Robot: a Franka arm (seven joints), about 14 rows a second.
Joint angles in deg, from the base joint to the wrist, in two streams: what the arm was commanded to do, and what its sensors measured. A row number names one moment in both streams.
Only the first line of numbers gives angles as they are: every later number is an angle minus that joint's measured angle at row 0.
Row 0, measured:
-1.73 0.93 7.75 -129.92 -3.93 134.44 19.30
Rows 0 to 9, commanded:
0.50 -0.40 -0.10 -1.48 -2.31 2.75 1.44
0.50 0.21 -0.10 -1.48 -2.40 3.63 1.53
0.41 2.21 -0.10 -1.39 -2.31 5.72 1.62
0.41 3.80 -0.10 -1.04 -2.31 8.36 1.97
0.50 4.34 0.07 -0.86 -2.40 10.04 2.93
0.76 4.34 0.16 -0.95 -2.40 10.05 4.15
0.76 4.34 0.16 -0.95 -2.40 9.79 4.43
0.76 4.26 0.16 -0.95 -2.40 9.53 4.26
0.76 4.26 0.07 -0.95 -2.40 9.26 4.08
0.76 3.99 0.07 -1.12 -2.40 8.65 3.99
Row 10, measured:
0.02 4.80 0.37 -0.49 -1.25 8.66 2.40
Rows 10 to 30, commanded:
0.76 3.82 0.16 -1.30 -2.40 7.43 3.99
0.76 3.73 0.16 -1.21 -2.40 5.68 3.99
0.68 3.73 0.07 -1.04 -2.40 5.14 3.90
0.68 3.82 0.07 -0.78 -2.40 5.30 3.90
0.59 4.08 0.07 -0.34 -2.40 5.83 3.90
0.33 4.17 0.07 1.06 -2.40 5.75 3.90
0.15 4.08 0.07 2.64 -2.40 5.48 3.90
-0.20 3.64 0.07 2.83 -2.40 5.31 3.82
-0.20 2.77 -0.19 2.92 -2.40 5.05 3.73
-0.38 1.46 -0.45 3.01 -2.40 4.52 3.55
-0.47 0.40 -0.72 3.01 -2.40 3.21 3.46
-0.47 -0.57 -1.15 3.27 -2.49 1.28 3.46
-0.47 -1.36 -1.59 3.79 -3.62 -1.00 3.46
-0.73 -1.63 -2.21 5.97 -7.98 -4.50 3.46
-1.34 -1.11 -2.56 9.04 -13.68 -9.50 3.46
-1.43 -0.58 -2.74 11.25 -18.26 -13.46 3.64
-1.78 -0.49 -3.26 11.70 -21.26 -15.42 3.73
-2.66 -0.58 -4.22 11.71 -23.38 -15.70 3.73
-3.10 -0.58 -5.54 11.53 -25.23 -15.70 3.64
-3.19 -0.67 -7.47 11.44 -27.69 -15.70 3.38
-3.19 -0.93 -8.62 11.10 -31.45 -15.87 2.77
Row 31, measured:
-2.47 -0.99 -7.03 10.68 -26.31 -14.68 2.97
